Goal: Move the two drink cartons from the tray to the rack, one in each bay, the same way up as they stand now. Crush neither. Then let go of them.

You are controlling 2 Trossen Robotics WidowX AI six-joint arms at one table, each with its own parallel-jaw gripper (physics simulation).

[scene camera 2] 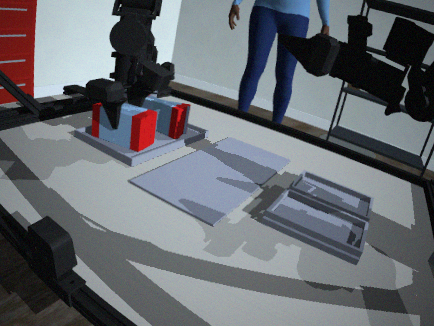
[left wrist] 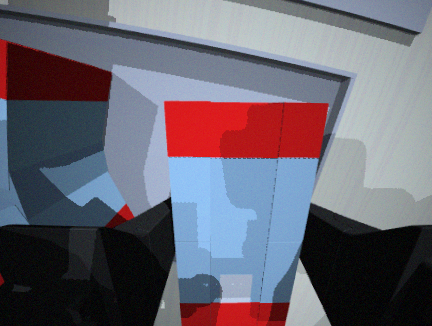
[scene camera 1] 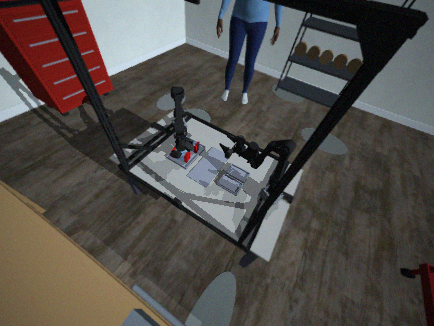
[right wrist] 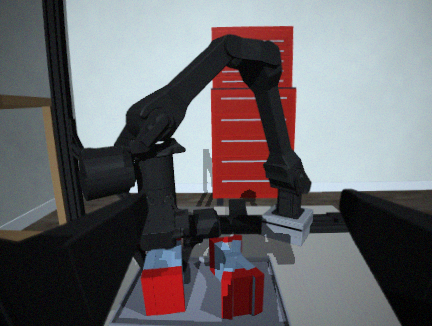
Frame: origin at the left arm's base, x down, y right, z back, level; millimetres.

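Where they show: left gripper, fingertip midpoint: [scene camera 2: 124,124] [left wrist: 232,199] [scene camera 1: 181,154]; right gripper, fingertip midpoint: [scene camera 2: 287,38] [scene camera 1: 223,139] [right wrist: 242,200]; left arm's base, link origin: [right wrist: 288,212].
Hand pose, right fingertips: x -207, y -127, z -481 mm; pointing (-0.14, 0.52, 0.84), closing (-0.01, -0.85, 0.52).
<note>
Each offset is from my right fingertips to the top centre of the thing.
Two light-blue cartons with red ends stand upright in the shallow grey tray {dx +247, dy +174, dz +189 mm} [scene camera 1: 175,162] [scene camera 2: 105,149] [right wrist: 202,290]. My left gripper [scene camera 1: 181,151] [scene camera 2: 126,114] [left wrist: 232,199] is shut on the near carton {dx +188, dy +231, dz +158 mm} [scene camera 1: 187,157] [scene camera 2: 143,131] [left wrist: 245,220] [right wrist: 162,295], with a finger against each side. The other carton {dx +189, dy +134, dz +220 mm} [scene camera 1: 196,147] [scene camera 2: 177,120] [left wrist: 57,130] [right wrist: 242,295] stands beside it, untouched. The grey two-bay rack {dx +243, dy -45, dz -158 mm} [scene camera 2: 310,240] stands at the right in scene camera 2, both bays empty. My right gripper [scene camera 1: 222,150] [scene camera 2: 287,45] [right wrist: 242,200] is open and empty, high above the table.
A flat grey panel [scene camera 1: 201,172] [scene camera 2: 210,175] lies between the tray and the rack. Black frame bars run along the table's edges. A black block [scene camera 2: 52,247] stands on the near edge bar in scene camera 2. A person stands behind the table.
</note>
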